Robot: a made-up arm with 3 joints.
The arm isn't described. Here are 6 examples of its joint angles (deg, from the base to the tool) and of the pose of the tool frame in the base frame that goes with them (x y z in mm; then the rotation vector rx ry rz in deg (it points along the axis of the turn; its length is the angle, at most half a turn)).
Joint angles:
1: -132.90 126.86 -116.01
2: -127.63 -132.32 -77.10
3: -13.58 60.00 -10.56
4: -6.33 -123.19 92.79
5: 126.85 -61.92 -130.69
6: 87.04 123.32 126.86
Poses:
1: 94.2 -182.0 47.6 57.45 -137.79 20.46
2: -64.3 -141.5 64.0 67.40 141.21 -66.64
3: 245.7 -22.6 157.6 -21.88 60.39 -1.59
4: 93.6 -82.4 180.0 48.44 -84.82 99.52
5: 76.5 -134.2 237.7 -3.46 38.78 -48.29
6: -37.1 -6.1 100.1 -75.23 -137.11 49.66
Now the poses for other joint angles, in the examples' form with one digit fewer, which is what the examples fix.
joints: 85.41 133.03 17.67
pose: 137 127 19 48.7 118.9 79.8
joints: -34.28 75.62 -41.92
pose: 263 33 81 -64.2 80.5 5.4
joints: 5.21 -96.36 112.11
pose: 155 -56 153 84.7 -66.0 89.0
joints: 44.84 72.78 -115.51
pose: 145 152 214 -60.4 13.1 75.9
